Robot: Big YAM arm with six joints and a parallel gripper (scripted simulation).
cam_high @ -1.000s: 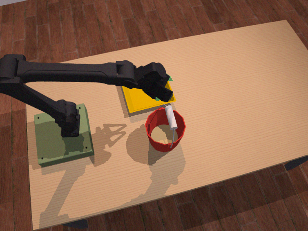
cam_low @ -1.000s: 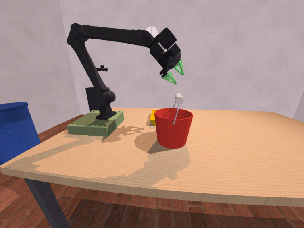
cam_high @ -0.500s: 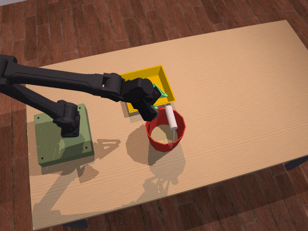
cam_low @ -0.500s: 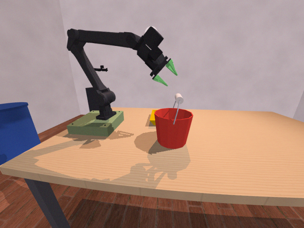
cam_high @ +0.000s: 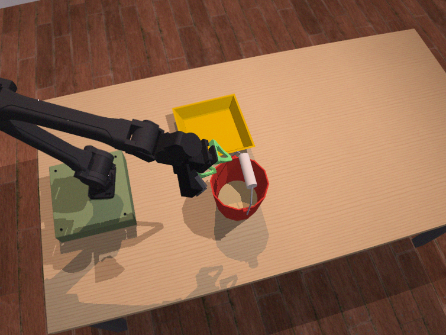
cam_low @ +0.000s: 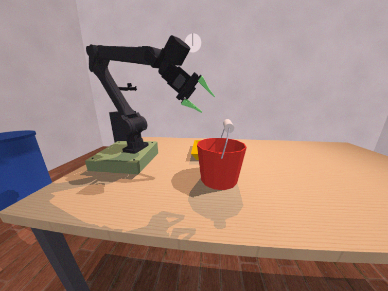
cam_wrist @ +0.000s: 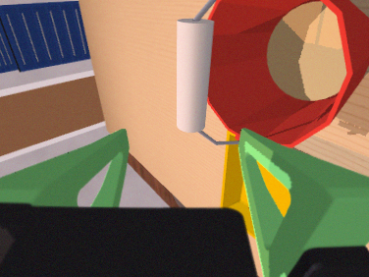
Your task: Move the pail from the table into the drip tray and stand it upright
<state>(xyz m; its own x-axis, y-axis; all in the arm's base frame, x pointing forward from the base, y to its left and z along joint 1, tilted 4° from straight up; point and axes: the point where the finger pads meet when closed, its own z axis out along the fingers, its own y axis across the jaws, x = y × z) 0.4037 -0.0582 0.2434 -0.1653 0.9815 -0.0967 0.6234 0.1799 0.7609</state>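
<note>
Now: hand 17 cm above the red pail, 7 cm short of it and 1 cm to the right of it. From my hand the other things lie so: yellow drip tray (30 cm to the left, 29 cm below, 2 cm behind).
</note>
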